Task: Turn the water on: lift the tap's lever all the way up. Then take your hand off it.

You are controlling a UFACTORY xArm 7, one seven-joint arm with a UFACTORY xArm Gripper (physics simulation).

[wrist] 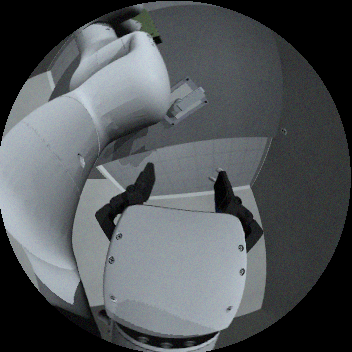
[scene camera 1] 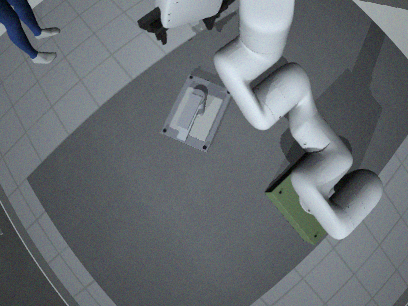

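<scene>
The tap is pale grey and stands on a light rectangular base plate with dark screws at its corners. Its long flat top part points toward the lower left in the scene view; from above I cannot tell which part is the lever or how high it is tilted. My gripper is open, its black fingers wide apart with nothing between them. It is well apart from the tap, beyond the plate's upper edge in the scene view. The gripper's housing is partly cut off at the top of that view.
A green block lies partly under the arm near the right edge of the dark table top. The white arm bends close past the plate's right side in the scene view. A person's blue legs show at the upper left.
</scene>
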